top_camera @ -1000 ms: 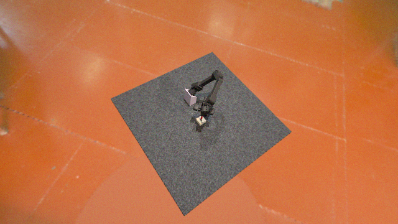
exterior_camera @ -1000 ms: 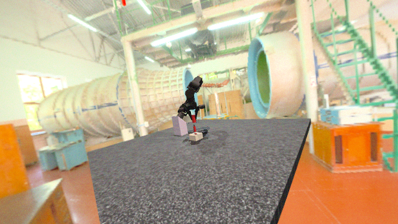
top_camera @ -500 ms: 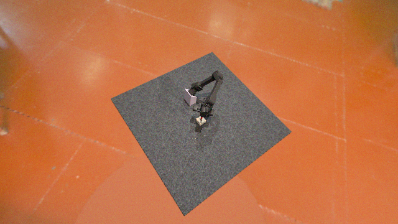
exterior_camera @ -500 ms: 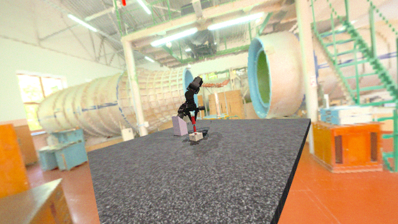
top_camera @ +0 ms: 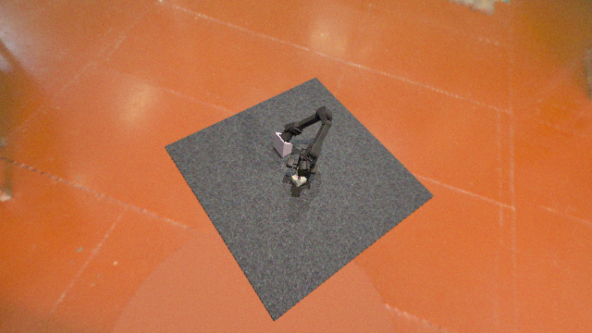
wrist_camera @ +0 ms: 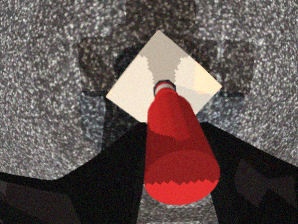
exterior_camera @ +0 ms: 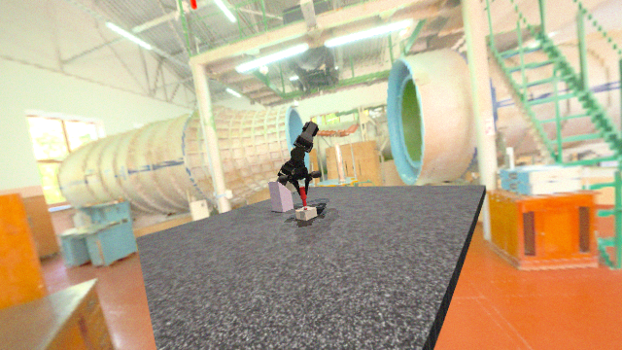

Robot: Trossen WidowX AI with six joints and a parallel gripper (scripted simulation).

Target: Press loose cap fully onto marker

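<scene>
Now: gripper tip 9 cm above the holder block. Round my gripper tip: red cap: 1 cm above.
</scene>
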